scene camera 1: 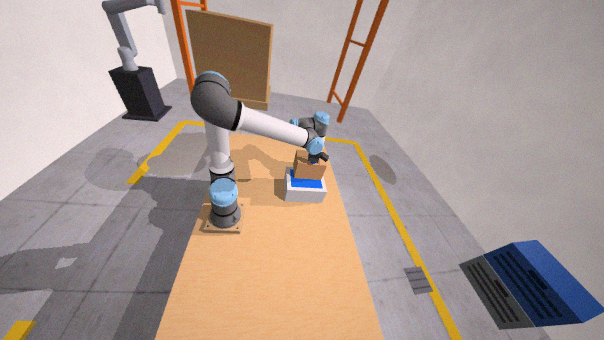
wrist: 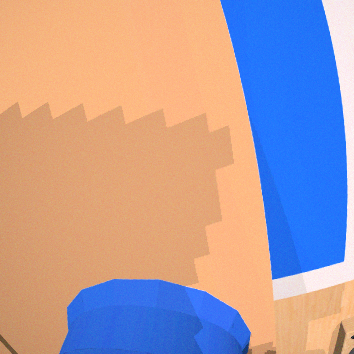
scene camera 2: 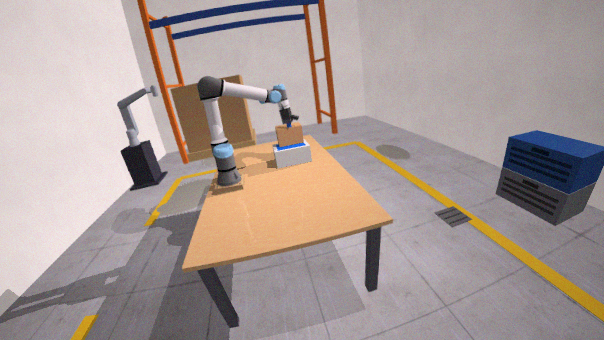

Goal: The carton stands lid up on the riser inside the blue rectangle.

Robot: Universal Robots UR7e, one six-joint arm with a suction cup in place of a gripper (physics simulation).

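Seen in the pictures: hand, tool point: point(scene camera 1: 312, 163) point(wrist: 168, 286) point(scene camera 2: 290, 128); arm's base, link origin: point(scene camera 1: 226, 215) point(scene camera 2: 229, 181).
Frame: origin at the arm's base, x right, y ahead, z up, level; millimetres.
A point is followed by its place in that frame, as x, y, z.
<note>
A plain brown carton point(scene camera 1: 308, 171) {-216, 453, 152} point(scene camera 2: 290, 136) {-215, 464, 146} point(wrist: 125, 60) is at the white riser point(scene camera 1: 306, 194) {-119, 450, 48} point(scene camera 2: 293, 158) {-119, 446, 12} point(wrist: 345, 25) {-130, 517, 83}, over the blue rectangle point(scene camera 1: 306, 184) {-169, 449, 83} point(scene camera 2: 291, 146) {-178, 455, 83} point(wrist: 305, 150) {-172, 448, 83}. It looks upright and very low over the riser or resting on it; a small gap cannot be ruled out. Blue shows in front of it in scene camera 1 and along its right side in the wrist view. My suction gripper point(scene camera 1: 313, 161) {-235, 473, 199} point(scene camera 2: 289, 125) point(wrist: 157, 320) has its blue cup against the carton's upper face and holds it. Whether that face is the lid cannot be told. The far edges are hidden.
The riser stands on the wooden table point(scene camera 1: 280, 270) {271, 285, -38} point(scene camera 2: 300, 215) {493, 346, -37} near its right edge. My arm's base point(scene camera 1: 225, 215) {52, 18, 92} point(scene camera 2: 228, 176) {62, 12, 57} is to the left. A tan board point(scene camera 1: 230, 55) point(scene camera 2: 212, 115) and orange rack posts stand behind. Blue and grey crates are on the floor at the right.
</note>
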